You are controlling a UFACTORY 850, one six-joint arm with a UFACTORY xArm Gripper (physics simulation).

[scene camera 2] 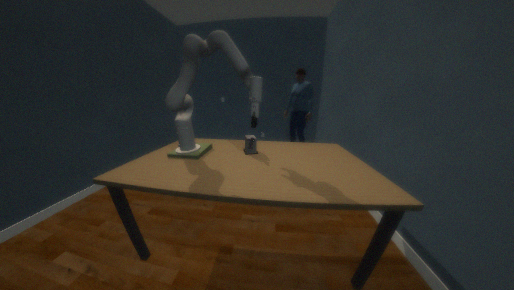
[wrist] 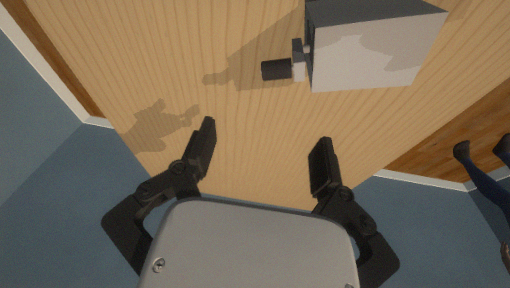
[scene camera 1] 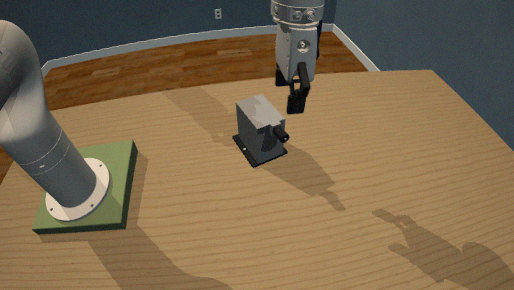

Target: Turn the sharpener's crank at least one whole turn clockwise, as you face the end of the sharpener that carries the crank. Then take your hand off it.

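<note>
The grey box-shaped sharpener point(scene camera 1: 255, 131) point(scene camera 2: 250, 143) point(wrist: 370, 55) stands upright on its dark base plate on the table. Its crank arm point(wrist: 298, 60) is on the end face, and the black crank handle point(scene camera 1: 281, 134) point(wrist: 276, 69) sticks out from near the top of that end. My gripper point(scene camera 1: 290, 92) point(scene camera 2: 254, 123) point(wrist: 265, 137) is open and empty. It points down above the table, apart from the sharpener and its crank. In the wrist view the handle lies beyond the fingertips, above the gap between them.
The arm's base stands on a green block point(scene camera 1: 122, 185) point(scene camera 2: 204, 149) at the left of the wooden table point(scene camera 1: 200, 250) point(scene camera 2: 240, 175). A person point(scene camera 2: 300, 105) stands behind the table; the legs point(wrist: 482, 182) show in the wrist view. Arm and sharpener shadows fall on the table.
</note>
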